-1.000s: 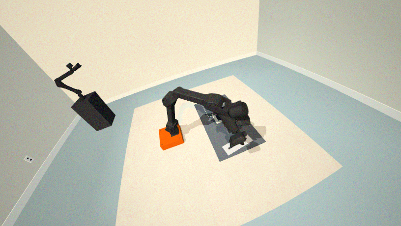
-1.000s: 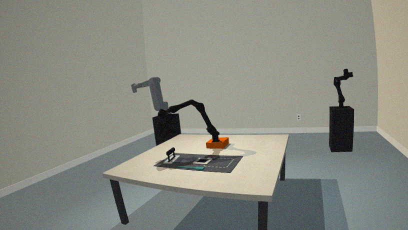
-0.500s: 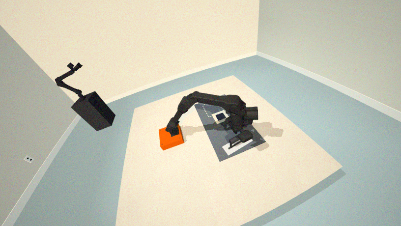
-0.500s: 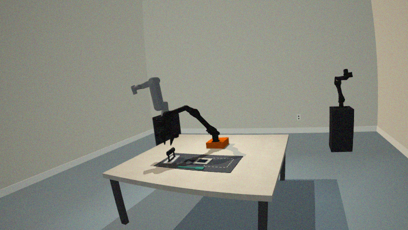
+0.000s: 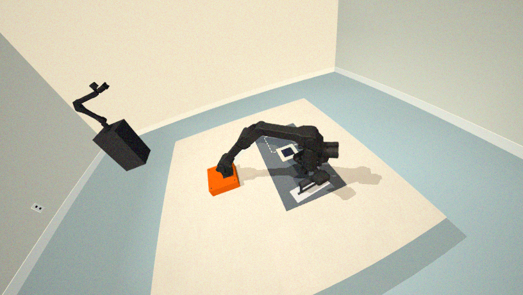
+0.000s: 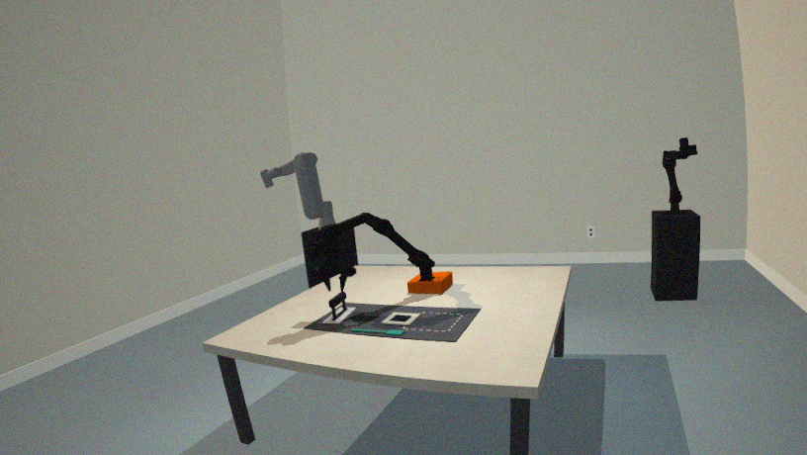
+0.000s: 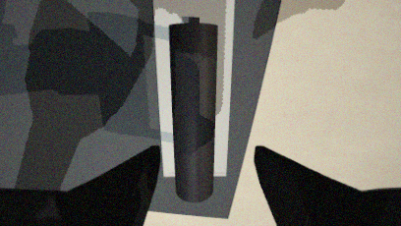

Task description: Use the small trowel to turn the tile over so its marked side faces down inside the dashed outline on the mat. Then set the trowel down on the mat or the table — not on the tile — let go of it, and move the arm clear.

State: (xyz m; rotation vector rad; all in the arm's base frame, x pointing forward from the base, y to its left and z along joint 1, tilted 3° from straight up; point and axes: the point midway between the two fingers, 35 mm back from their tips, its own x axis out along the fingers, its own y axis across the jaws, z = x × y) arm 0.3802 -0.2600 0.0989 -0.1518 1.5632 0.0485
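The small trowel is 10 mm behind my gripper tip, 10 mm to the left of it and 70 mm below it. From my gripper tip the other things lie so: teal bar (160 mm ahead, 280 mm to the left, 100 mm below); then grey mat (20 mm ahead, 260 mm to the left, 120 mm below); then tile (10 mm ahead, 300 mm to the left, 100 mm below).
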